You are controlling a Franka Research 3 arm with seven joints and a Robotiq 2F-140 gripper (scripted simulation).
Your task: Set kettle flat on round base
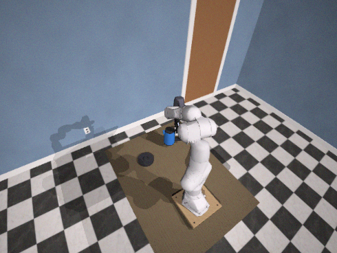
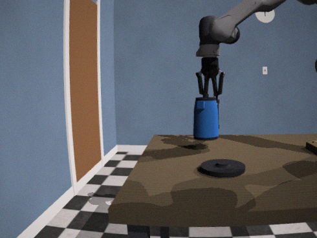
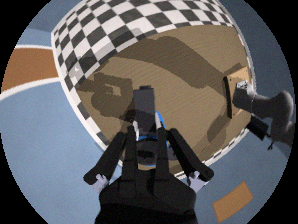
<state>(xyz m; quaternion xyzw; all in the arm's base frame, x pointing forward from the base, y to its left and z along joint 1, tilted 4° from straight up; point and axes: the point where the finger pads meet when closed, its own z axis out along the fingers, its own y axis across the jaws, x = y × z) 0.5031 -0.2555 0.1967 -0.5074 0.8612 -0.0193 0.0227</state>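
My hand is 50 mm above the blue kettle, 30 mm to the right of it and 10 mm short of it. From my hand the other things lie so: round black base (340 mm to the left, 180 mm below, 10 mm ahead).
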